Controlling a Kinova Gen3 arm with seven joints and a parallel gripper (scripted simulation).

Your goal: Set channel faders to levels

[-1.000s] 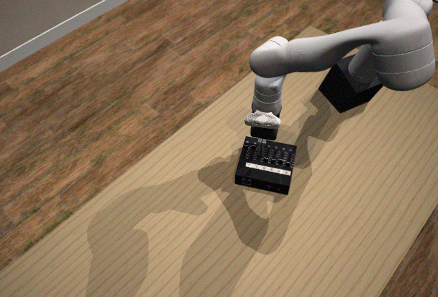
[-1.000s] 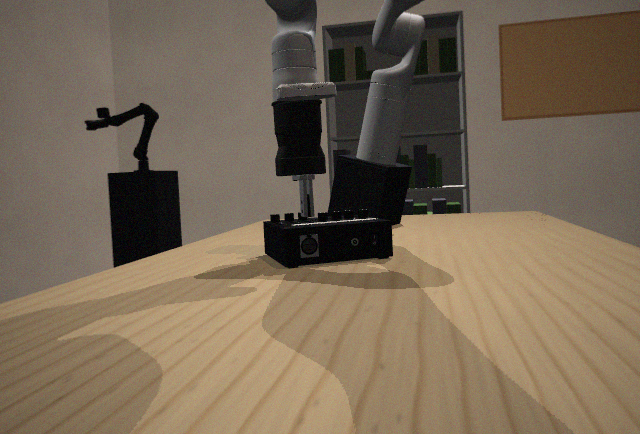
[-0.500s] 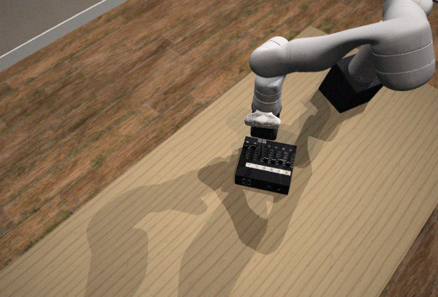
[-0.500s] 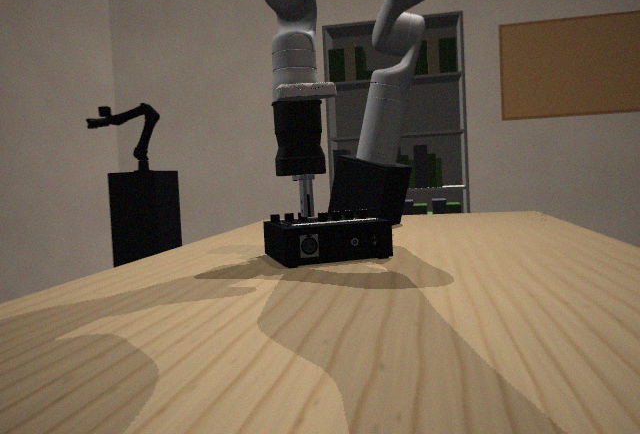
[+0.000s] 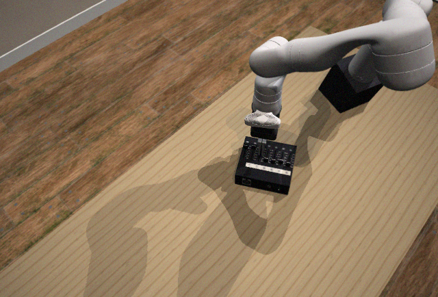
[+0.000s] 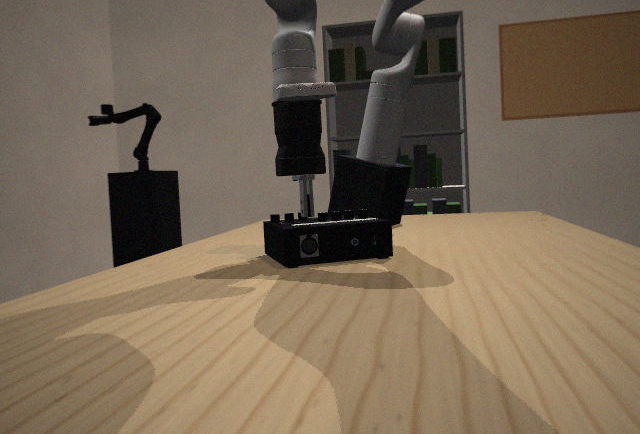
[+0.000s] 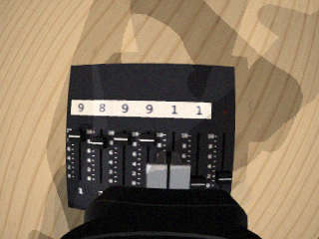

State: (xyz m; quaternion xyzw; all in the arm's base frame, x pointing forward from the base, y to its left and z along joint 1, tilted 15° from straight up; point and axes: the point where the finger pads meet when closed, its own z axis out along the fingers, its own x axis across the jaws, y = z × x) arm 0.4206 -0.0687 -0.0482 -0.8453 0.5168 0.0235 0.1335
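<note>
Right now my hand is 50 mm to the left of the master fader cap, 10 mm short of it and 10 mm above it.
</note>
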